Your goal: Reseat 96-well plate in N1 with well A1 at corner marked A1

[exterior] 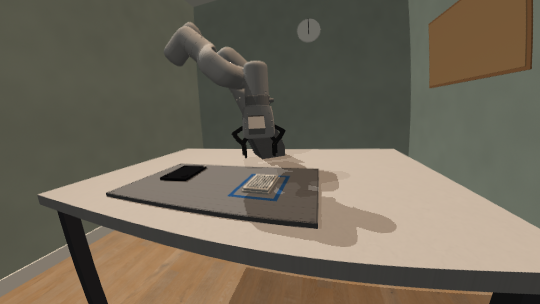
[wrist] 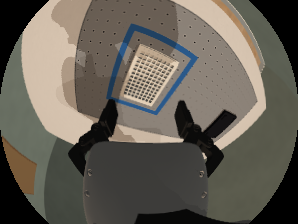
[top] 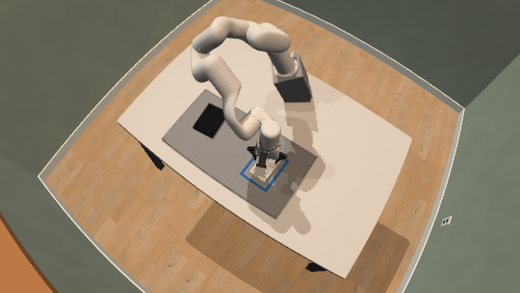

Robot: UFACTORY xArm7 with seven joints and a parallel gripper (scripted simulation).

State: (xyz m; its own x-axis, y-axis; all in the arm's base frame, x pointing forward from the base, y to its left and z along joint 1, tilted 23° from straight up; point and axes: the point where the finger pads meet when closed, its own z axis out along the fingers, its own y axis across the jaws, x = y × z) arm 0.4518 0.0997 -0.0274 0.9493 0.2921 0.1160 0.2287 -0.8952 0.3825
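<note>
Now: hand 10 cm above the white 96-well plate. From my hand the other things lie so: black plate nest N1 (35 cm to the right, 10 cm below, 10 cm behind).
</note>
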